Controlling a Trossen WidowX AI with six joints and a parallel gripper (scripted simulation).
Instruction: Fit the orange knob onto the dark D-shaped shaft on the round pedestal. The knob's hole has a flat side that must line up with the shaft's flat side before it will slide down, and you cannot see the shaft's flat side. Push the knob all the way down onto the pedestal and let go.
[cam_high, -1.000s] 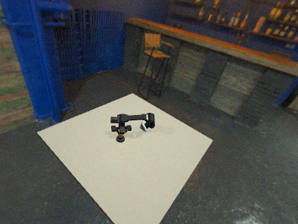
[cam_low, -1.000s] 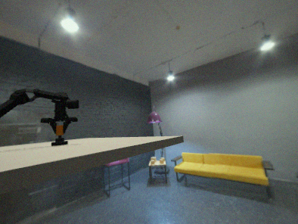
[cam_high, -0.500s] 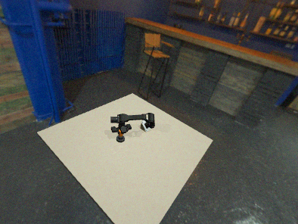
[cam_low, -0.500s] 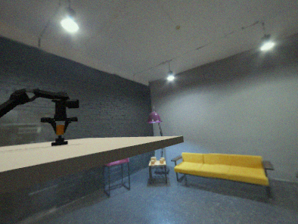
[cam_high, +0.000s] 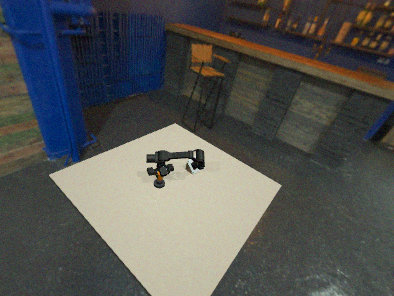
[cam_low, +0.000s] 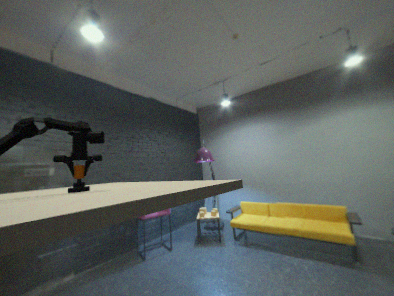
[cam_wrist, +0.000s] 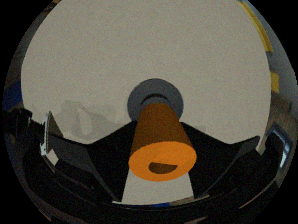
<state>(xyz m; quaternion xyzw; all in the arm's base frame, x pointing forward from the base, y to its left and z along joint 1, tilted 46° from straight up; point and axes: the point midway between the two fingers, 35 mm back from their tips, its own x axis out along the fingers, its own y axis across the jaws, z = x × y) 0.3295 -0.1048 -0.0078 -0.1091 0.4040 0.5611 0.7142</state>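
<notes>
Now: gripper tip 2 cm below the orange knob. The rest, counted from my gripper tip: round pedestal 4 cm below.
</notes>
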